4 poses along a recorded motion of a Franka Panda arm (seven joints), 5.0 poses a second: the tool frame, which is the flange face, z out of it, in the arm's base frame.
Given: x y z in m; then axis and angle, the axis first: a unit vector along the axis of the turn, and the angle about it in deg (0 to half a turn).
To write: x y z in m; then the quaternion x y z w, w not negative. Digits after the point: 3 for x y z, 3 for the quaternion.
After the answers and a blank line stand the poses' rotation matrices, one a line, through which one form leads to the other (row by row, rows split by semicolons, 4 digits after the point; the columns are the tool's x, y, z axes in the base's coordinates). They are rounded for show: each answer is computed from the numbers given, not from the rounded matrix.
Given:
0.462, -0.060, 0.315, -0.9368, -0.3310, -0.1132, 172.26
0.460, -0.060, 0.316, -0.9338, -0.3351, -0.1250, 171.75
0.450, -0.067, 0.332, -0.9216, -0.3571, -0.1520, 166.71
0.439, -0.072, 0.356, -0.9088, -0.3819, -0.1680, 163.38
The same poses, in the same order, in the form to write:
0.462, -0.060, 0.315, -0.935, -0.330, -0.113, 0.067
0.460, -0.060, 0.316, -0.931, -0.334, -0.125, 0.072
0.450, -0.067, 0.332, -0.915, -0.355, -0.151, 0.116
0.439, -0.072, 0.356, -0.899, -0.378, -0.166, 0.145

0.7564 0.6326 0.1666; 0.6021 -0.7728 0.2008; 0.2557 -0.0516 -0.9654
0.7455 0.6406 0.1842; 0.6047 -0.7662 0.2174; 0.2804 -0.0507 -0.9586
0.7028 0.6844 0.1943; 0.6145 -0.7216 0.3190; 0.3585 -0.1048 -0.9276
0.6591 0.7277 0.1897; 0.6316 -0.6726 0.3856; 0.4082 -0.1343 -0.9030

